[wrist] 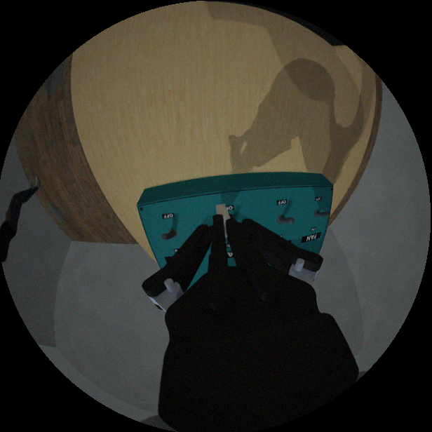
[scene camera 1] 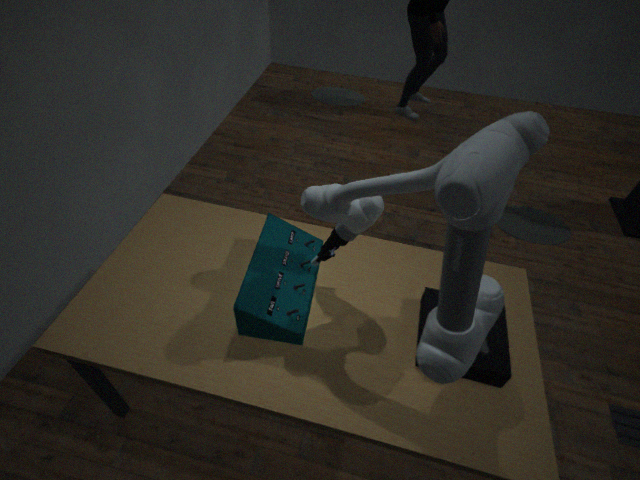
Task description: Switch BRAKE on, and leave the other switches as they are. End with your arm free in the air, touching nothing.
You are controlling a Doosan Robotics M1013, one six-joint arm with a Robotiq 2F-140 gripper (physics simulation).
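Places are measured from the arm's base along level axes (x ahead, y left, z up), in metres.
Where they show: gripper, fingertip midpoint: [scene camera 1: 313, 263].
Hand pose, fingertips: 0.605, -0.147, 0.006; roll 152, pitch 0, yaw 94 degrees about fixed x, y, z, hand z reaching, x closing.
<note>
Things, the pixels of their top centre, and the offset from my fingertips, as dx, dy, dz. Level surfaces: height alone.
- farthest lever, middle of its top: [scene camera 1: 310, 239] +0.041, -0.103, +0.033
- nearest, middle of its top: [scene camera 1: 293, 308] +0.012, +0.256, +0.033
- wooden table, its level: dz -0.098
A teal switch box [scene camera 1: 258, 279] [wrist: 192, 210] with a sloped face stands on the table. It has a row of dark levers: the farthest lever [scene camera 1: 309, 242] [wrist: 169, 234], a second [scene camera 1: 304, 265], a third [scene camera 1: 299, 286] [wrist: 285, 219] and the nearest [scene camera 1: 293, 312] [wrist: 322, 213]. The nearest has the FAN label [wrist: 311, 237]. The other name labels are blurred or covered, so I cannot tell which is BRAKE, nor each lever's position. My gripper [scene camera 1: 313, 262] [wrist: 220, 211] is shut and empty, its tips at the second lever from the far end. They hide that lever in the wrist view; contact is unclear.
The box stands on the wooden table [scene camera 1: 206, 361] [wrist: 150, 100]. The arm's black base plate [scene camera 1: 496, 361] is at the table's right. A person [scene camera 1: 426, 51] stands on the floor beyond the table, and a grey wall [scene camera 1: 129, 77] rises at the left.
</note>
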